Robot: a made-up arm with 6 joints. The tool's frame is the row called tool.
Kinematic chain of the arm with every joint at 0, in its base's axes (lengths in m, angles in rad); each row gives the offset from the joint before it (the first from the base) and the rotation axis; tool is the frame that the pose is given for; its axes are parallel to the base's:
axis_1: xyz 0 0 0.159 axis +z
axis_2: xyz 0 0.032 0 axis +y
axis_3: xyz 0 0 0.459 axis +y
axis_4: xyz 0 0 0.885 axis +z
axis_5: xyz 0 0 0 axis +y
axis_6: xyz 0 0 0.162 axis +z
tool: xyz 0 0 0
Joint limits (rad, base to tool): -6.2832..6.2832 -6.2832..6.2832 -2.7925..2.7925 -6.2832..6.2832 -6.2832..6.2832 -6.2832..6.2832
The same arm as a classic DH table. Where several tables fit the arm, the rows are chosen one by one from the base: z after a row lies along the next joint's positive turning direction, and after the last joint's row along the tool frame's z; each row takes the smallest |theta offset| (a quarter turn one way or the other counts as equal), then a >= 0, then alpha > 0; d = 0 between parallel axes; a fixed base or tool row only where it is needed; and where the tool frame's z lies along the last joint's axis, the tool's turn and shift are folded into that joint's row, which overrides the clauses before.
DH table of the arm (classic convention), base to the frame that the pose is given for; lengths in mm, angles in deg. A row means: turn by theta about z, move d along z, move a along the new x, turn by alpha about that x. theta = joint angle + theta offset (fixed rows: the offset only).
axis_1: d 159; theta offset 0; a 0; alpha -90
axis_2: d 0; theta offset -90; a 459; alpha 0
axis_3: d 32; theta offset 90; a 0; alpha 90
axis_4: d 885; theta offset 0; a 0; alpha -90
axis_5: d 0; theta offset 0; a 0; alpha 90
axis_6: d 162; theta offset 0; a 0; alpha 0
Joint limits (deg, base to tool): -360..360 -360..360 -160..160 -360..360 -360..360 -360..360

